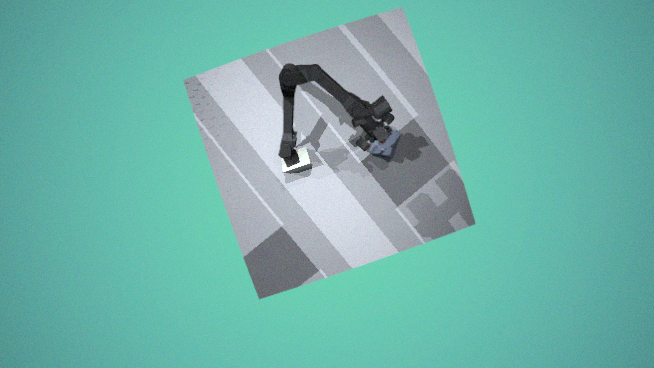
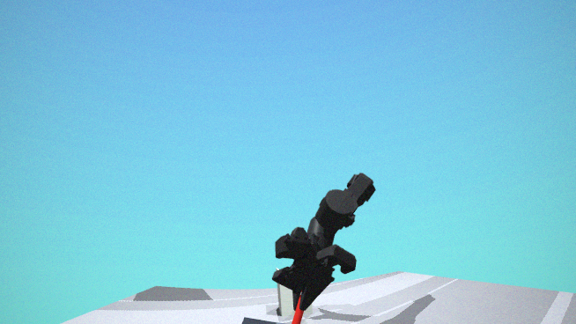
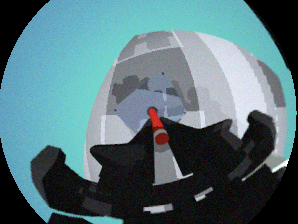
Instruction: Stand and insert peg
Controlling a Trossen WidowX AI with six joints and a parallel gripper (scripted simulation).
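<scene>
Now: the sloped blue-grey panel 3 cm ahead of my gripper tip, 3 cm to the right of it and 6 cm below it. Also, from my gripper tip: red peg 1 cm behind, 1 cm to the left, 1 cm above.
</scene>
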